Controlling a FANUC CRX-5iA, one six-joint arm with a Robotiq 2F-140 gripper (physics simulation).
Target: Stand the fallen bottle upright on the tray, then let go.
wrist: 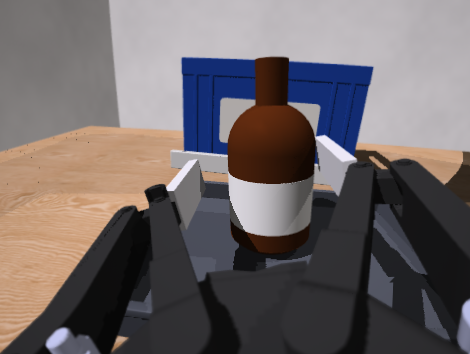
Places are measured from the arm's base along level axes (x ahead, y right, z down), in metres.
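Where they show: gripper, fingertip midpoint: (257, 164).
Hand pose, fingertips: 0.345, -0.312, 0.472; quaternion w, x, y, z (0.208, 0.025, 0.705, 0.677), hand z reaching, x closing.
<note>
After its pixels a point has its place, as x, y, z.
A brown bottle (271, 145) {0.330, -0.332, 0.450} with a white label stands upright on the dark grey tray (207, 227) {0.392, -0.311, 0.547}, in the middle of the wrist view. Its neck points straight up and its base rests on the tray. My gripper (257, 164) {0.345, -0.312, 0.472} is open around the bottle, one pale finger pad to the left and one to the right. A gap shows between the left pad and the bottle. The right pad is close beside the bottle, partly behind its edge. The near part of the tray is hidden by the gripper's dark linkages.
A blue bin (200, 105) {0.497, -0.150, 0.447} with a pale panel stands behind the tray. A low white bar (184, 159) {0.518, -0.167, 0.535} lies between the bin and the tray. The wooden table (55, 220) {0.543, -0.371, 0.553} extends to the left, with grey walls behind. A dark shadow falls on the table at the right.
</note>
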